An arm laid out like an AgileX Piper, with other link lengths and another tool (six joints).
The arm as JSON. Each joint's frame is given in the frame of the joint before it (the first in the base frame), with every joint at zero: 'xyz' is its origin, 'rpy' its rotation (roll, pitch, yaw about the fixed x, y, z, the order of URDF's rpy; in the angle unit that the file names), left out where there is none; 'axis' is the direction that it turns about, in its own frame. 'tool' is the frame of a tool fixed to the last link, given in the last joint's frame.
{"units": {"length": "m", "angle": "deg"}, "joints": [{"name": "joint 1", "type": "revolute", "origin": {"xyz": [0.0, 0.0, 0.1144], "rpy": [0.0, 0.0, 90.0]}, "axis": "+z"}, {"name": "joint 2", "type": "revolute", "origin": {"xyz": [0.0, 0.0, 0.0], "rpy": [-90.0, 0.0, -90.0]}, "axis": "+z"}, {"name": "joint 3", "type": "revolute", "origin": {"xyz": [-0.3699, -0.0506, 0.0], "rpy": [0.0, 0.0, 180.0]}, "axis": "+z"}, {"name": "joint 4", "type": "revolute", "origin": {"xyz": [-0.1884, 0.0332, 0.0], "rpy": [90.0, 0.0, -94.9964]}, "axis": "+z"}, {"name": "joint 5", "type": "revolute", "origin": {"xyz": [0.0, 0.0, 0.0], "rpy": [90.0, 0.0, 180.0]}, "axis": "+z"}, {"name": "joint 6", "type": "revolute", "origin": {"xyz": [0.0, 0.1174, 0.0], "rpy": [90.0, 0.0, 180.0]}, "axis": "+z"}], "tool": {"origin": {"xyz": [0.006, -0.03, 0.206], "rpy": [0.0, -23.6, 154.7]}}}
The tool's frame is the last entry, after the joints.
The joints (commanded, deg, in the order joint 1, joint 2, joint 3, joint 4, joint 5, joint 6), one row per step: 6.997 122.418 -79.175 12.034 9.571 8.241; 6.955 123.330 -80.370 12.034 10.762 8.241; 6.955 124.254 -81.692 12.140 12.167 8.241; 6.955 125.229 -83.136 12.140 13.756 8.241; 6.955 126.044 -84.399 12.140 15.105 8.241; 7.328 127.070 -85.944 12.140 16.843 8.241; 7.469 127.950 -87.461 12.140 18.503 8.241; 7.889 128.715 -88.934 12.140 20.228 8.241; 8.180 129.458 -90.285 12.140 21.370 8.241; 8.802 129.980 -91.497 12.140 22.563 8.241; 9.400 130.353 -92.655 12.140 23.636 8.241; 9.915 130.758 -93.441 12.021 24.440 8.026; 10.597 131.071 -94.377 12.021 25.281 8.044; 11.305 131.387 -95.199 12.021 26.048 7.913
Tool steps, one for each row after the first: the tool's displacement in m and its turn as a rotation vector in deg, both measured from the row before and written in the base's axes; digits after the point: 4 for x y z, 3 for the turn. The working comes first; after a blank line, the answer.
Tool pose at each row, in the base's axes (x y z in m, rotation vector in deg; the steps are taken from these numbers as rounded here): 0.6050 0.0593 0.0445 176.492 19.334 29.541; 0.6061 0.0603 0.0382 -176.551 -19.543 -28.148; 0.6068 0.0622 0.0319 -176.491 -19.733 -26.589; 0.6072 0.0641 0.0252 -176.468 -20.093 -24.871; 0.6077 0.0657 0.0198 -176.426 -20.398 -23.491; 0.6073 0.0716 0.0128 -176.256 -21.362 -21.615; 0.6074 0.0750 0.0074 -176.119 -21.954 -20.050; 0.6066 0.0814 0.0028 -175.876 -22.986 -18.489; 0.6078 0.0860 -0.0006 -175.684 -23.691 -17.671; 0.6078 0.0940 -0.0025 -175.374 -24.911 -16.889; 0.6081 0.1017 -0.0027 -175.053 -26.068 -16.438; 0.6076 0.1078 -0.0047 -174.951 -27.464 -15.822; 0.6074 0.1161 -0.0050 -174.617 -28.667 -15.468; 0.6067 0.1245 -0.0057 -174.320 -30.101 -15.071

0.0011 0.0010 -0.0063 0.045 0.894 0.154; 0.0007 0.0019 -0.0063 0.143 1.000 0.168; 0.0004 0.0019 -0.0067 0.070 1.101 0.266; 0.0005 0.0016 -0.0054 0.063 0.885 0.227; -0.0004 0.0059 -0.0070 0.069 1.198 0.668; 0.0001 0.0034 -0.0054 0.076 1.004 0.424; -0.0008 0.0064 -0.0046 0.076 0.997 0.716; 0.0012 0.0046 -0.0034 0.063 0.522 0.489; 0.0000 0.0080 -0.0019 0.068 0.492 0.830; 0.0003 0.0077 -0.0002 0.080 0.280 0.787; -0.0005 0.0061 -0.0020 -0.192 0.359 0.898; -0.0002 0.0083 -0.0003 0.065 0.216 0.816; -0.0007 0.0084 -0.0007 -0.032 0.230 0.953
